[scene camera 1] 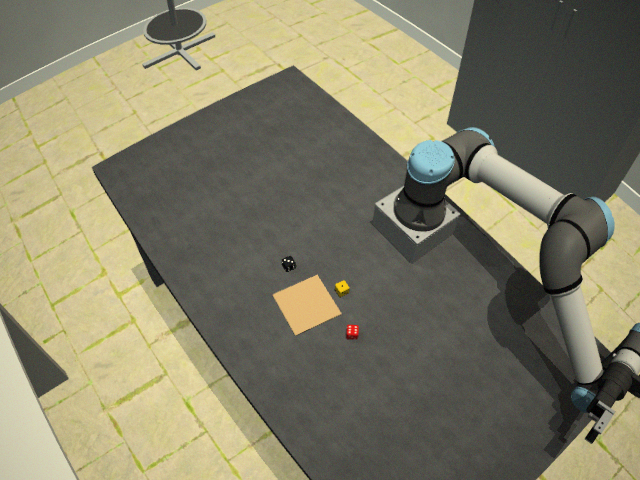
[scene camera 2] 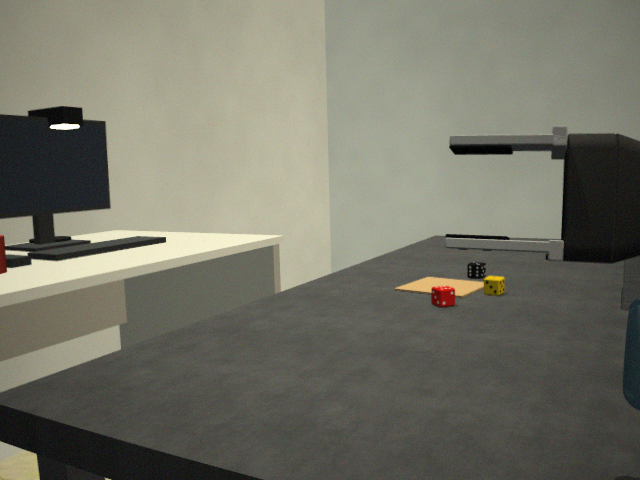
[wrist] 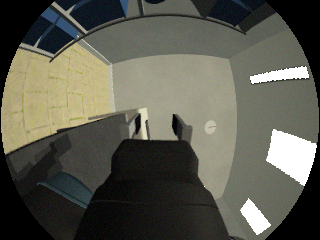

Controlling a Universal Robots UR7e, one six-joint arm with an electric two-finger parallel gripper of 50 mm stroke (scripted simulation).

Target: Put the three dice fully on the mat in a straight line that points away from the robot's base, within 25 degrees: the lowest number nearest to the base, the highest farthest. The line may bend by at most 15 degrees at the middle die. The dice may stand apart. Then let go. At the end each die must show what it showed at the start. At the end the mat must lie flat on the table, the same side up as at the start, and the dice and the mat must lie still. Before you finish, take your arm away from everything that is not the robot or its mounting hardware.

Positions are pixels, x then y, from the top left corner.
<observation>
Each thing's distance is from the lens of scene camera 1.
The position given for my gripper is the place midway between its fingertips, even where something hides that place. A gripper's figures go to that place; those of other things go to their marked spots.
my gripper (scene camera 1: 592,436): 133 cm
tan mat (scene camera 1: 305,305): 154 cm
</observation>
